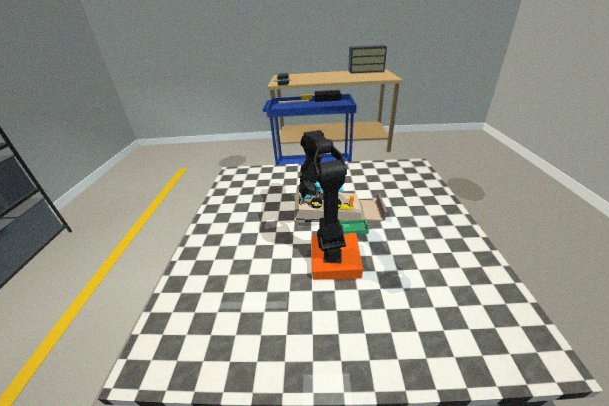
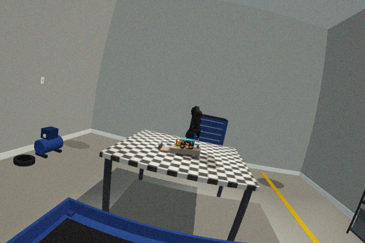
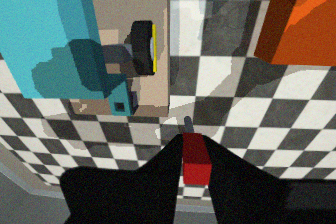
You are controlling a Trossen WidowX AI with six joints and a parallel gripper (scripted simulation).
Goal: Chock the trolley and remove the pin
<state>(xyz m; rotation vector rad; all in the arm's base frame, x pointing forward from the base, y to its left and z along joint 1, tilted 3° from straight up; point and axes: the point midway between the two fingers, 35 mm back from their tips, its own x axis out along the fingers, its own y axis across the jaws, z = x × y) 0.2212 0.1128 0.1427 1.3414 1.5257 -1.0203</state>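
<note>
Now: the green tray 21 cm to the right of my gripper tip and 18 cm below it. The rest, counted from my gripper tip: tan ramp (11 cm ahead, 9 cm to the right, 12 cm below); cyan trolley (11 cm ahead, 9 cm to the right, 6 cm below); red-headed stop pin (right at my gripper tip).
</note>
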